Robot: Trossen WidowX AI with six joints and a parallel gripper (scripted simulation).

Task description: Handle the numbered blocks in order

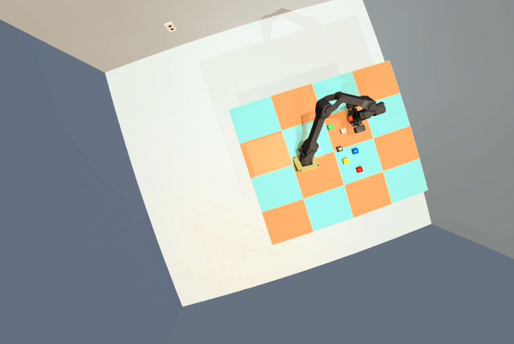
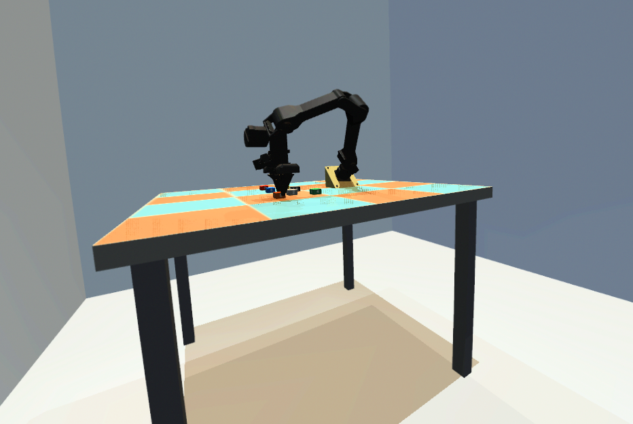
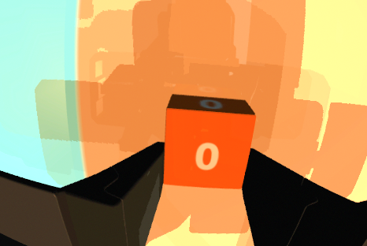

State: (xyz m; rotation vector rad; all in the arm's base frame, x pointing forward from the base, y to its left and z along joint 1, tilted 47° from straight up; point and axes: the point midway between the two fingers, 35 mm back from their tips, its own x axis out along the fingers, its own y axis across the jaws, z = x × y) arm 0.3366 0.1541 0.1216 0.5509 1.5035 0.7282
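Right now my gripper tip is 80 mm past the yellow block and 250 mm to the left of it. Round my gripper tip: dark grey block: 100 mm behind, 170 mm to the right; then blue block: 10 mm behind, 210 mm to the right; then green block: 130 mm behind, 20 mm to the right.
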